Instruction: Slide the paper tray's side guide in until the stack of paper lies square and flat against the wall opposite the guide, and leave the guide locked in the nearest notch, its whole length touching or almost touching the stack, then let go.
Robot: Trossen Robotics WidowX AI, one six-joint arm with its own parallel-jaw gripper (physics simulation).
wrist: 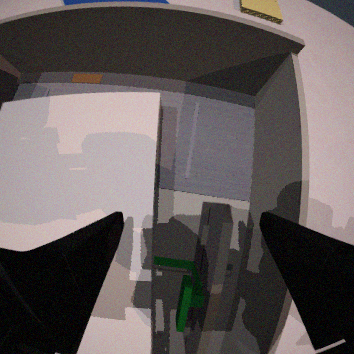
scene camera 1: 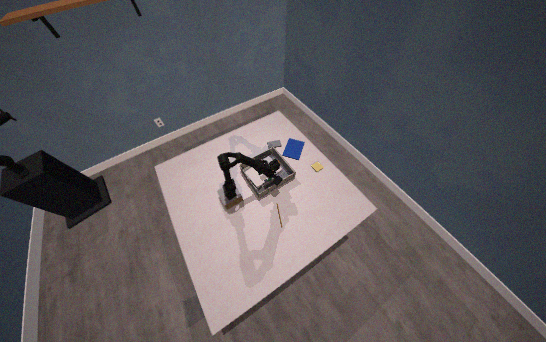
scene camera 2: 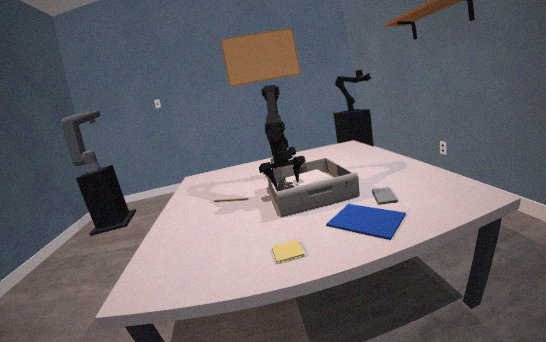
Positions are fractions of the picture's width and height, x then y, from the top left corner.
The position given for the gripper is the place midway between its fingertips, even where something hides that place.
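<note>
On the table rests a blue book (scene camera 2: 0.70, 0.65). The wrist view shows a white paper stack (wrist: 0.22, 0.44) and the gripper (wrist: 0.54, 0.62).
</note>
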